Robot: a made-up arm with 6 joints.
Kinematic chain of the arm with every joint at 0, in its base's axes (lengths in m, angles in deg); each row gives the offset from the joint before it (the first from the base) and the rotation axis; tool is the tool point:
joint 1: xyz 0 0 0.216 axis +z
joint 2: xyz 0 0 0 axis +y
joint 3: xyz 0 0 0.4 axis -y
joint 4: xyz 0 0 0 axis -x
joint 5: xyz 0.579 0 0 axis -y
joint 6: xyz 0 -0.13 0 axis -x
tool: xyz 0 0 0
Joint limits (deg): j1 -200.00..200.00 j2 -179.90..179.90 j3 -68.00..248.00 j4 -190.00..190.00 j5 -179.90..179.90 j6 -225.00..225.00
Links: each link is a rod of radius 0.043 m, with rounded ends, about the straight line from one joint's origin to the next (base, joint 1, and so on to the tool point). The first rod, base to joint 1, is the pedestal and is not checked.
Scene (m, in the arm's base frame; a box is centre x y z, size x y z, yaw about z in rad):
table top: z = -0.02
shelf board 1: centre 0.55 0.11 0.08 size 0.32 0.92 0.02 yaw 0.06
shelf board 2: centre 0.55 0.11 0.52 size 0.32 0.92 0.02 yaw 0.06
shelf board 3: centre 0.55 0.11 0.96 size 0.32 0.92 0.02 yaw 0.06
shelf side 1: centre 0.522 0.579 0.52 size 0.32 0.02 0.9 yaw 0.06
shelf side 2: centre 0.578 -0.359 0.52 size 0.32 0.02 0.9 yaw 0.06
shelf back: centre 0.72 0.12 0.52 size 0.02 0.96 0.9 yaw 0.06
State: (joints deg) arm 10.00 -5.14 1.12 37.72 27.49 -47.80
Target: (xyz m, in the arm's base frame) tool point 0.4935 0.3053 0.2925
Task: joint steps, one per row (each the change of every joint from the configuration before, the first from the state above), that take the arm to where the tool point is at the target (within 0.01 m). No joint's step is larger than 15 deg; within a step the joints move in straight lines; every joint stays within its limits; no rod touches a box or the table.
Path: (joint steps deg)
1: 2.45 -11.66 -7.76 0.57 0.00 0.00
2: 2.46 -11.67 -7.77 0.56 0.00 0.00
3: 2.45 -11.66 -7.76 0.57 0.00 0.00
4: 2.45 -11.66 -7.76 0.56 0.00 0.00
5: 12.67 6.63 -8.22 0.26 0.00 0.00
6: 12.66 6.64 -8.22 0.26 0.00 0.00
7: 12.67 6.64 -8.22 0.26 0.00 0.00
8: 12.67 6.63 -8.21 0.26 0.00 0.00
9: -9.49 12.23 11.26 -1.27 0.00 0.00
10: -9.48 12.22 11.27 -1.27 0.00 0.00
11: -9.49 12.22 11.27 -1.27 0.00 0.00

